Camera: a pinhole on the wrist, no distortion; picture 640 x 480 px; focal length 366.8 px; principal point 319.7 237.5 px. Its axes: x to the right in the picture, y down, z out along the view. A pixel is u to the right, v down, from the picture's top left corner.
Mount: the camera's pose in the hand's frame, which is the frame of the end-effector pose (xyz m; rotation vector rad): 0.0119 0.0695 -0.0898 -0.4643 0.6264 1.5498
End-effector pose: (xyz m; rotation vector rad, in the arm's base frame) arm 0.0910 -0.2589 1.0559 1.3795 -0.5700 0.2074
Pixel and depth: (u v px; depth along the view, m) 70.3 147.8 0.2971
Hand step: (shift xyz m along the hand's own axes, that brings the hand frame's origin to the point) 0.1235 0.1049 0.2575
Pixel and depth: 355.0 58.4 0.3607
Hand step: 0.2123 0.3288 0.1445
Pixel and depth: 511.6 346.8 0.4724
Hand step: -0.1109 0.5599 0.1305
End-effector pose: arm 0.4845 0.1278 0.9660 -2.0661 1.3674 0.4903
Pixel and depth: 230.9 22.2 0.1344
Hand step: 0.1034 0.1313 0.0249
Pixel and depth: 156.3 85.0 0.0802
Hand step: 0.0542 0.0937 -0.0095
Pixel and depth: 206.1 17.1 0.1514
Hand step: 0.1179 0.1313 0.0457
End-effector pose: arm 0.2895 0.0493 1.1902 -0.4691 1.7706 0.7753
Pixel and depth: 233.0 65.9 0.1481
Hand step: 0.0951 0.1381 0.0380
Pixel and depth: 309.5 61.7 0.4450
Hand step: 0.2596 0.3470 0.2348
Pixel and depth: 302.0 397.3 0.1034
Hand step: -0.0244 0.1312 -0.0025
